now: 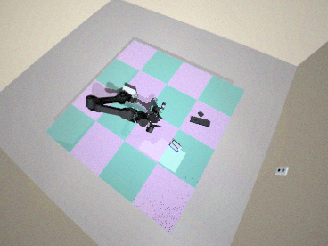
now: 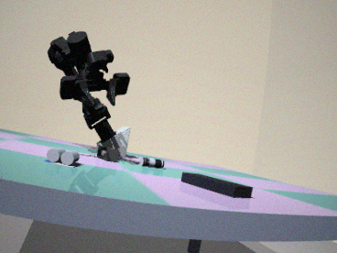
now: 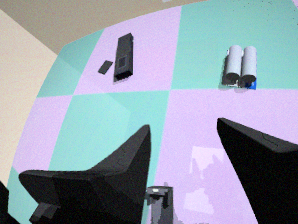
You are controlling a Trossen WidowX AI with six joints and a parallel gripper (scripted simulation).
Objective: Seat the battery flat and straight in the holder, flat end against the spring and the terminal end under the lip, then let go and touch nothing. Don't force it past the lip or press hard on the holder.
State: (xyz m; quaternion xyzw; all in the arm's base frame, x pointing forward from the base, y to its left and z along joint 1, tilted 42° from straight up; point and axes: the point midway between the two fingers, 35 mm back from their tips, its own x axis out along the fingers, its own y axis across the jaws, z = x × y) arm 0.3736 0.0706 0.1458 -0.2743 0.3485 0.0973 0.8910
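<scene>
The battery is 12 cm behind my gripper tip, 16 cm to the left of it and 13 cm below it. The rest, counted from my gripper tip: long black block 21 cm ahead, 23 cm to the left, 12 cm below; small dark piece 18 cm ahead, 30 cm to the left, 14 cm below.
</scene>
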